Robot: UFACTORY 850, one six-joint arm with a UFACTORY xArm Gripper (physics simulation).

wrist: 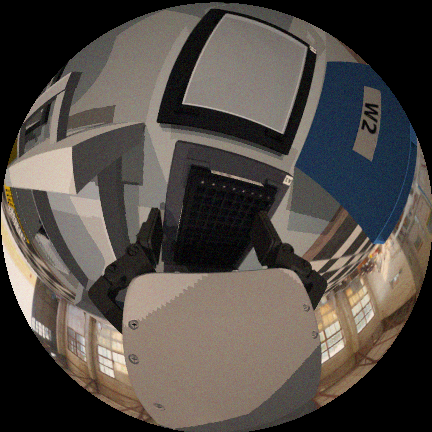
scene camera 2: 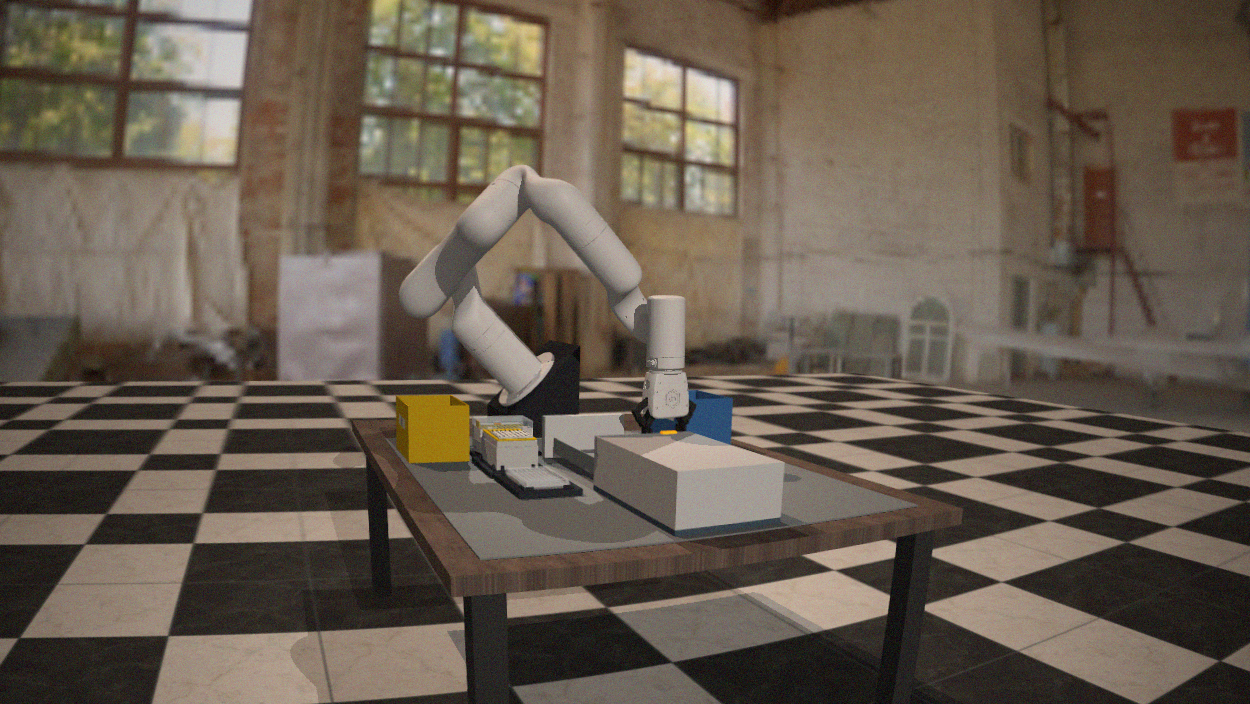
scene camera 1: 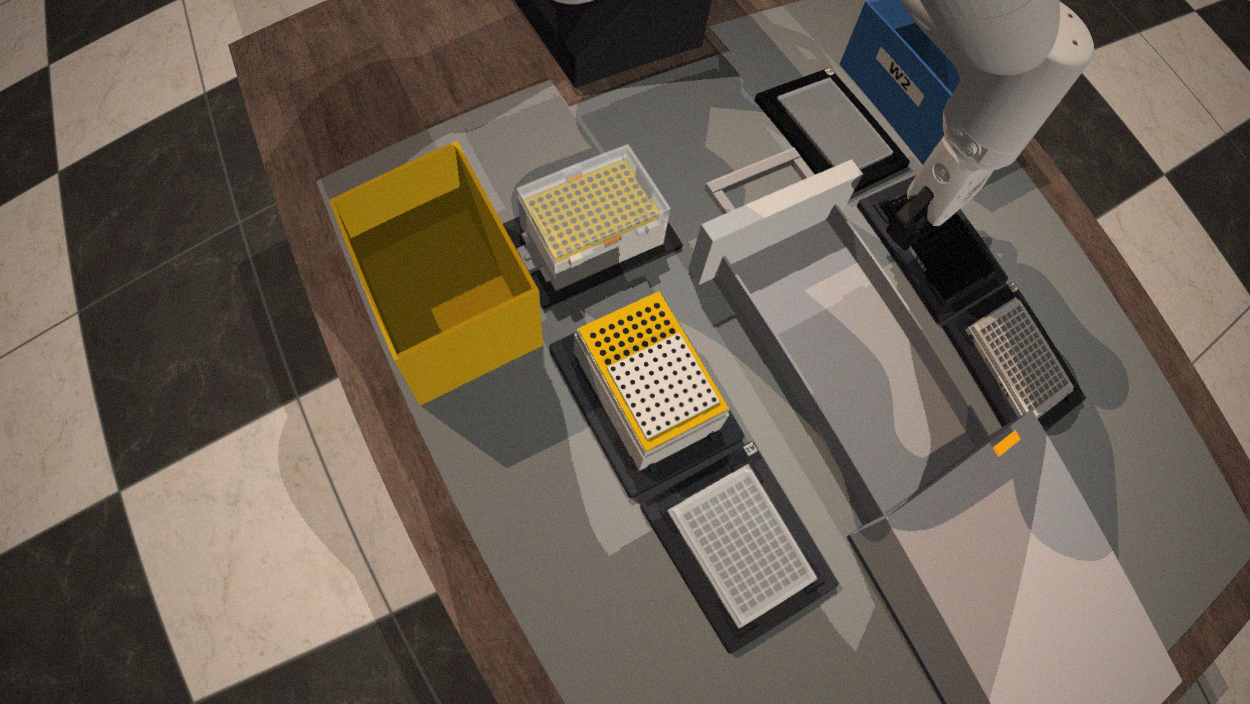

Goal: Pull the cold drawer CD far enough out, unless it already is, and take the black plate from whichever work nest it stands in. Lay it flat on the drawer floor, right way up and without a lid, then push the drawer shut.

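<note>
The cold drawer stands pulled out of its white cabinet, with its grey floor showing. The black plate lies in a dark work nest beside the drawer, with its wells facing up and no lid visible on it. My gripper is open and low over the black plate, with one finger towards each long side. Nothing is between the fingers. The cabinet hides the plate in scene camera 2.
A nest with a flat grey-white piece and blue bin W2 stand near the gripper. A pale plate sits beyond the black one. Across the drawer are tip boxes, another plate and a yellow bin.
</note>
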